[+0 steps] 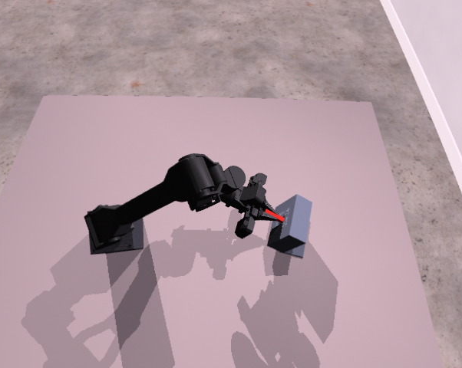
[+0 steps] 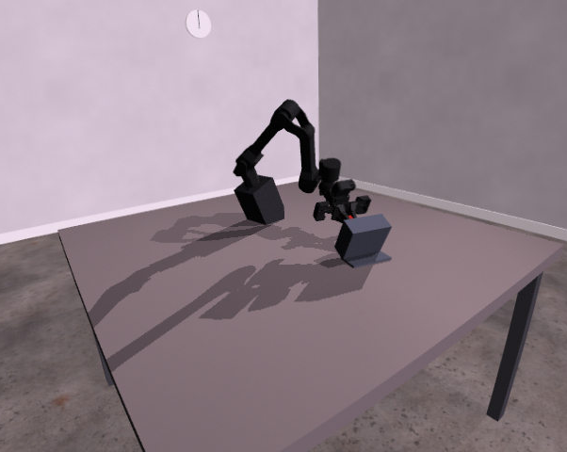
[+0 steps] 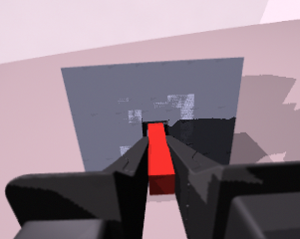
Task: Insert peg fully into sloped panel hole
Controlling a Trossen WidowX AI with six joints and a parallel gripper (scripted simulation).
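Now: hand 30 mm short of the red peg and 10 mm above it. Also, from my hand: thin flat foot plate 90 mm below, 90 mm ahead, 10 mm to the right.
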